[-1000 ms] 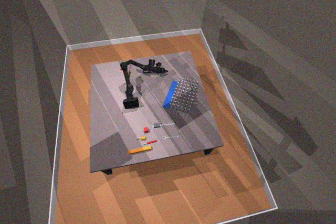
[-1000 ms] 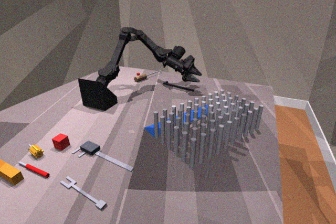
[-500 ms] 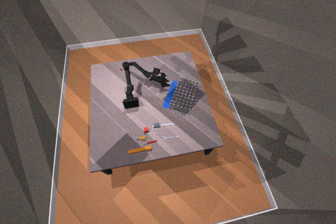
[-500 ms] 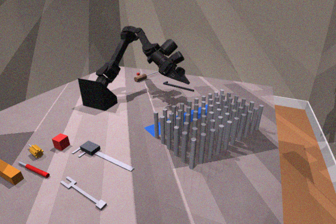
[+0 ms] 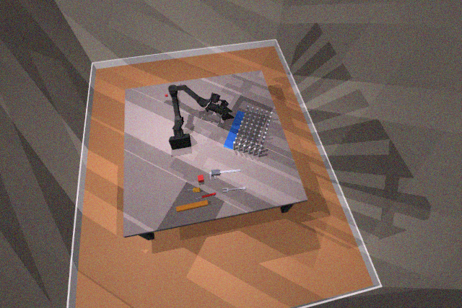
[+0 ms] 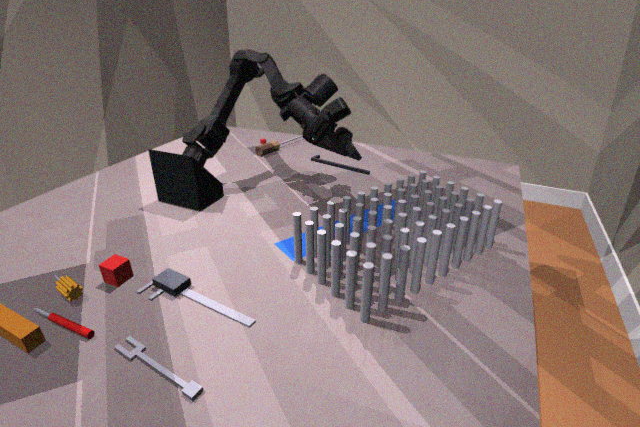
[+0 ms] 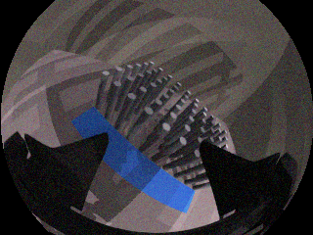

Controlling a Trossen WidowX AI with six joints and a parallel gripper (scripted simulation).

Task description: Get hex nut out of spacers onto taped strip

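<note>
Now: gripper tip 44 cm past the brown-handled tool, 40 cm to the right of it and 14 cm above it. From my gripper tip the other things lie so: grey hook tool (55 cm to the right, 15 cm below, 7 cm behind); blue taped strip (16 cm below, 4 cm to the right, 2 cm ahead); red cube (44 cm to the right, 30 cm behind, 14 cm below).
</note>
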